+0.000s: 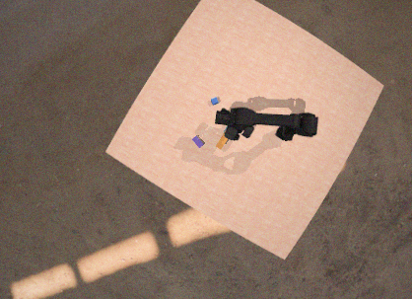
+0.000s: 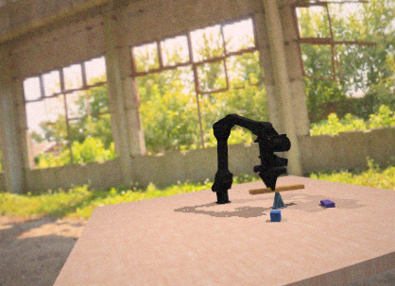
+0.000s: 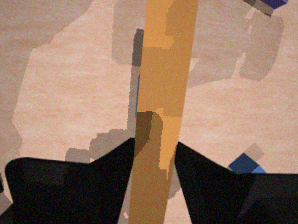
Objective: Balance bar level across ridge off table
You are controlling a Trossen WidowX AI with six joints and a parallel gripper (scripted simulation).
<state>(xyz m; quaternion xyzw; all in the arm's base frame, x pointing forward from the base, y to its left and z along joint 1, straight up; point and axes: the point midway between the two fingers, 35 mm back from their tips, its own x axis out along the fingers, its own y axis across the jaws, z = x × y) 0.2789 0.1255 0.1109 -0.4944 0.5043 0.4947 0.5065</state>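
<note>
Right now the orange bar is 3 cm to the left of my gripper tip. The rest, counted from my gripper tip: blue cube: 16 cm ahead, 7 cm to the right, 6 cm below; then flat purple block: 18 cm to the left, 12 cm ahead, 7 cm below.
</note>
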